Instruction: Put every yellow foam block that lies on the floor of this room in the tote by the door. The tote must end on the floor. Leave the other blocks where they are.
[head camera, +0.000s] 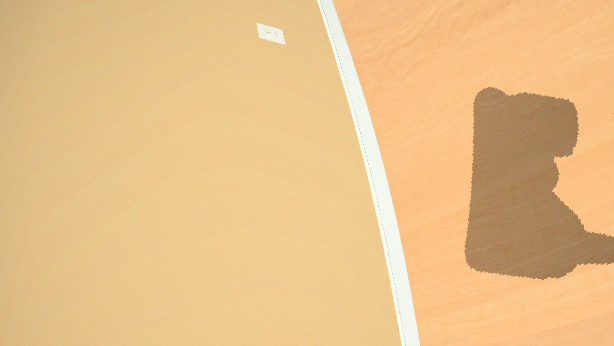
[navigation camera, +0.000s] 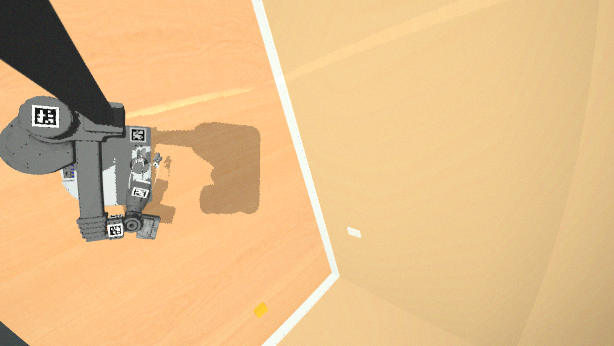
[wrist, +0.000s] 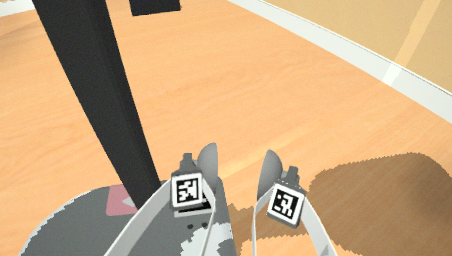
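Where they show: gripper, between the fingertips: (navigation camera: 151, 150); robot's base, origin of its link: (navigation camera: 139, 163).
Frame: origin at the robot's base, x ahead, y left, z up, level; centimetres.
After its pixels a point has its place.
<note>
A yellow block (navigation camera: 261, 310) @[y -110.1, x 67.3, z 4.5 cm] lies on the floor (navigation camera: 210, 280) @[y -74.1, x 33.3, z 0.0 cm] near the wall corner, at the bottom of the navigation view. My gripper (navigation camera: 146, 160) @[y 6.2, x 4.3, z 32.7 cm] (wrist: 239, 163) @[y 6.2, x 4.3, z 32.7 cm] is open, with bare space between its two fingertips. It is folded in over my base (wrist: 65, 230), well apart from the block. The block does not show in the wrist view or the head view. The tote and the door do not show in these views.
A white baseboard (head camera: 372, 155) @[y -10.8, x 109.1, z 5.1 cm] (navigation camera: 302, 160) @[y 2.6, x 103.4, z 5.1 cm] (wrist: 345, 49) runs along the tan wall (head camera: 200, 175) @[y 0.3, x 105.9, z 73.2 cm] (navigation camera: 425, 150) @[y 10.4, x 101.6, z 94.2 cm]. Outlets (head camera: 271, 33) @[y -50.6, x 127.1, z 40.1 cm] (navigation camera: 354, 232) @[y -50.3, x 126.8, z 40.8 cm] are on the wall. My black mast (navigation camera: 55, 55) @[y 12.1, x -5.0, z 102.9 cm] (wrist: 95, 90) rises beside the gripper. A dark object (wrist: 155, 6) shows at the wrist view's top edge.
</note>
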